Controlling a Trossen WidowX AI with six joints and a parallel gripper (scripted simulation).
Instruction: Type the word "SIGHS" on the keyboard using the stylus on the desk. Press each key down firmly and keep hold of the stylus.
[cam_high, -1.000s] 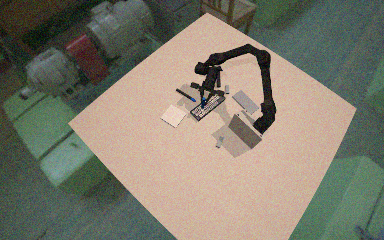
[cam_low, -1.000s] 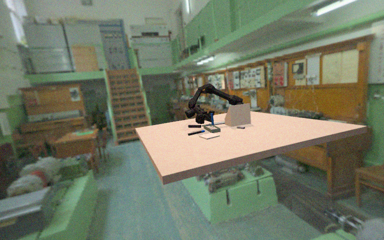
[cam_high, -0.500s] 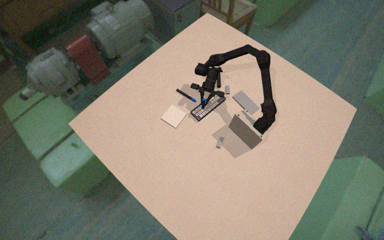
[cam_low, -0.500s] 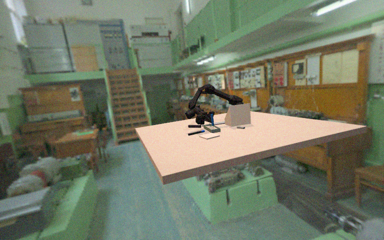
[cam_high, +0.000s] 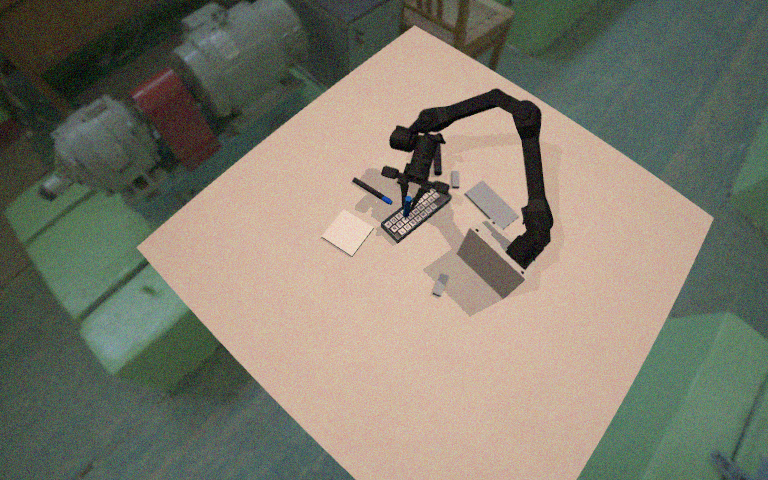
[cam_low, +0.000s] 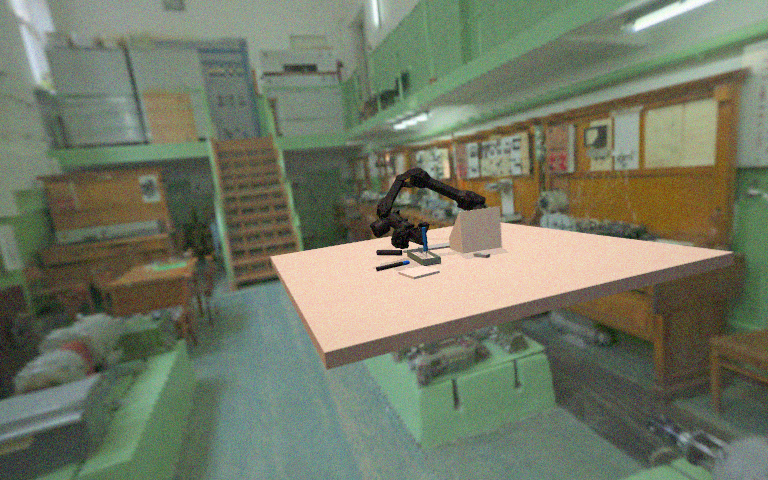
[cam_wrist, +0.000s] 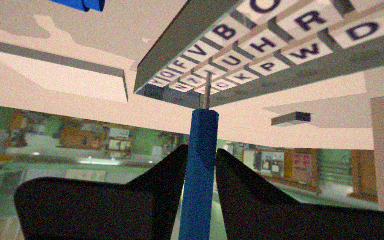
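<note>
The pen lies 11 cm ahead of my gripper tip and 6 cm below it. The rest, counted from my gripper tip: stylus tip 5 cm below; then pale square pad 14 cm to the left, 9 cm ahead, 7 cm below; then stylus 1 cm below.
</note>
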